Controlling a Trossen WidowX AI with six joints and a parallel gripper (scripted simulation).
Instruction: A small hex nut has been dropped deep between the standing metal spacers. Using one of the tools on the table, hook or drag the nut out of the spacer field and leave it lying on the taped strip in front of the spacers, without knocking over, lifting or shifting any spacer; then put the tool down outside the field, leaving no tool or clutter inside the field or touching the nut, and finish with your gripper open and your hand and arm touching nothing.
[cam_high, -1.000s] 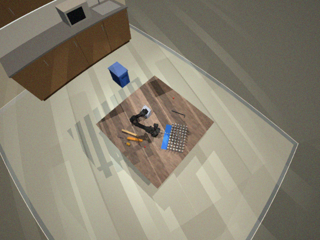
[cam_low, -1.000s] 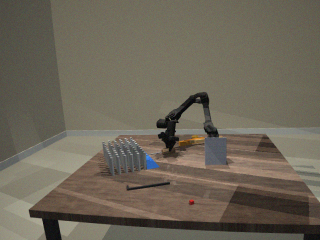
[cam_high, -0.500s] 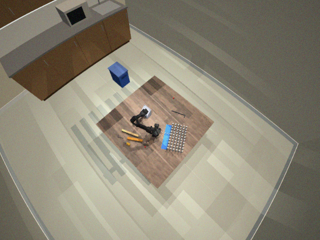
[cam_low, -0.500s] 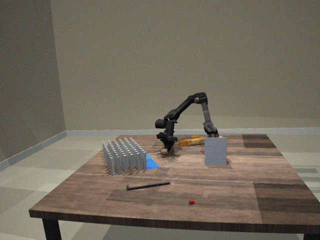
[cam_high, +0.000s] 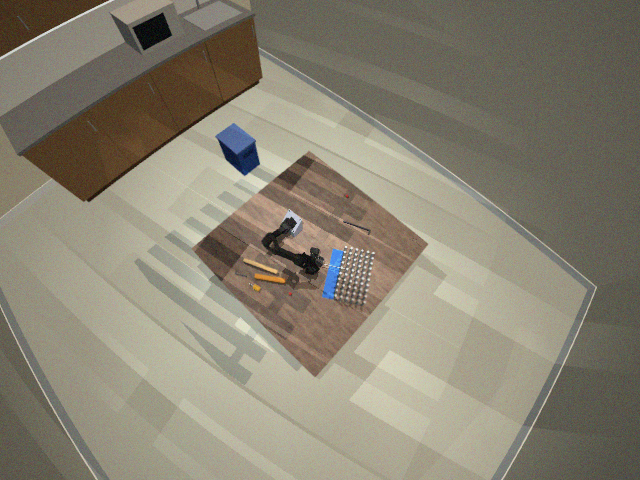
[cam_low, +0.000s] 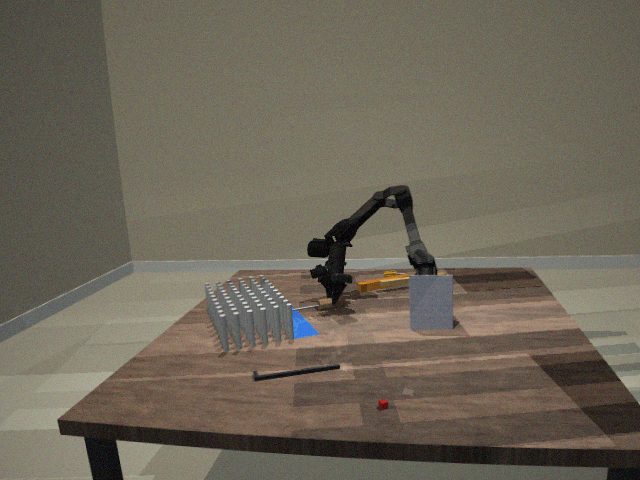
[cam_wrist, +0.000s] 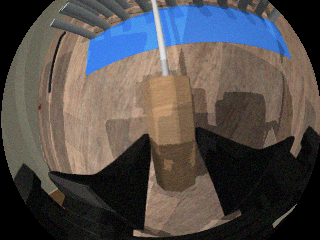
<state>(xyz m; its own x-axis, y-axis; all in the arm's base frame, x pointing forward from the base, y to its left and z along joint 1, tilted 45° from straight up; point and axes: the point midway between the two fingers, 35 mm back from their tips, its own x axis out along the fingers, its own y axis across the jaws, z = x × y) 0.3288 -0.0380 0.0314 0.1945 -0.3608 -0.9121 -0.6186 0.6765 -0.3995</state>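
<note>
My gripper tip is now 13 cm short of the blue taped strip, 5 cm to the right of it and 4 cm above it. Round my gripper tip: pick tool 8 cm ahead, 6 cm to the left.
</note>
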